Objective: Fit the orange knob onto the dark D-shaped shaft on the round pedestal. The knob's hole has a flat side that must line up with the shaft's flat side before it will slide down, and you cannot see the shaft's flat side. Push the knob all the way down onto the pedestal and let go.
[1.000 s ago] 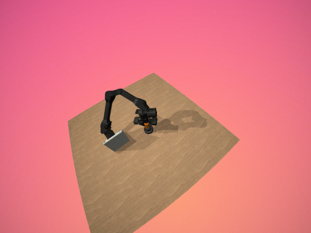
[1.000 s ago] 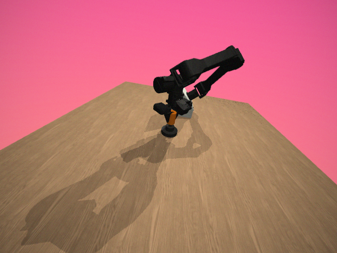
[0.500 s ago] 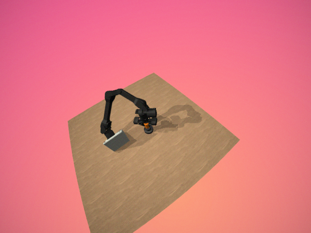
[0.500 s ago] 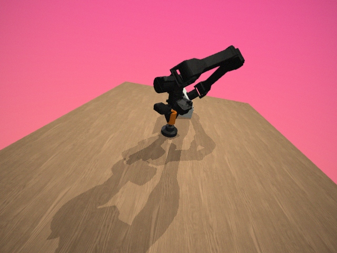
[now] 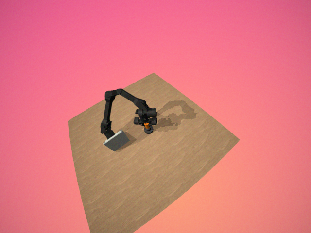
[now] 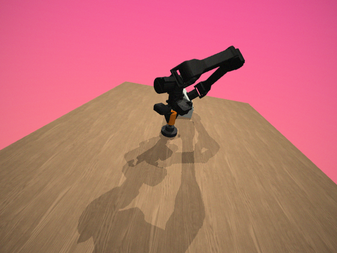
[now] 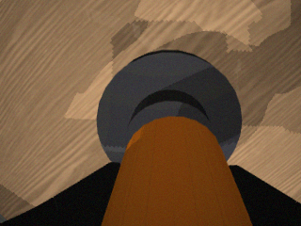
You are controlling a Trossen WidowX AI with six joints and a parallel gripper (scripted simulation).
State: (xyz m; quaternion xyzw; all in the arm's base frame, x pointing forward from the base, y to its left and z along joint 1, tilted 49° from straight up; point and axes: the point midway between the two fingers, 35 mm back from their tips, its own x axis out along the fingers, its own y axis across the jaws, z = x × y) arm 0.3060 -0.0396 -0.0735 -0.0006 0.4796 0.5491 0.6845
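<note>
The orange knob lies 2 cm above my gripper tip. The rest, counted from my gripper tip: dark round pedestal (4 cm below).
</note>
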